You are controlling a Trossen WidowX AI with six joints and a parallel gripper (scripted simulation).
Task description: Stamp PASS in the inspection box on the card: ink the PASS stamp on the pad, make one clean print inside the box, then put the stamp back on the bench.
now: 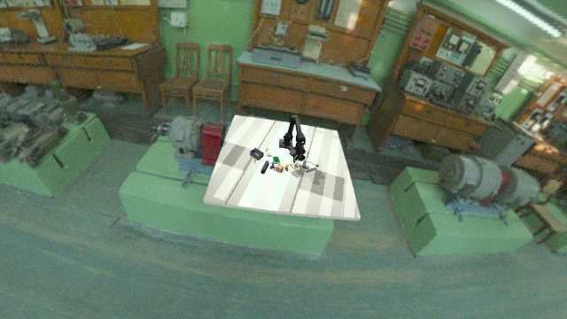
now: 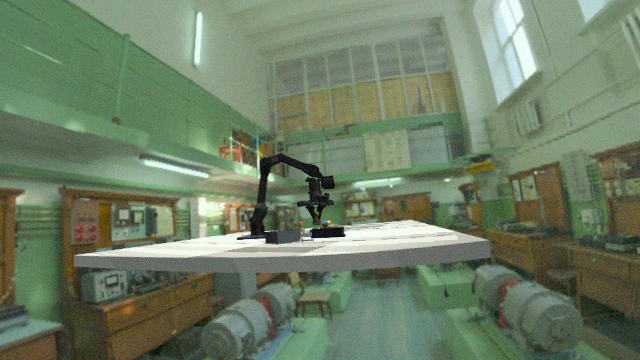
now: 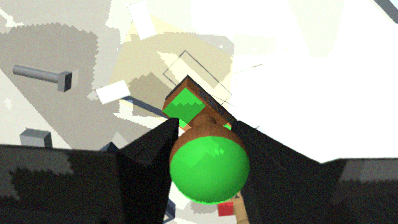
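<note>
Right now my gripper tip is 70 mm above the cream card, 10 mm to the right of it and 10 mm short of it. Round my gripper tip: green stamp right at my gripper tip; then red stamp 90 mm behind, 70 mm to the left, 50 mm below; then tan block 150 mm to the right, 60 mm ahead, 50 mm below.
</note>
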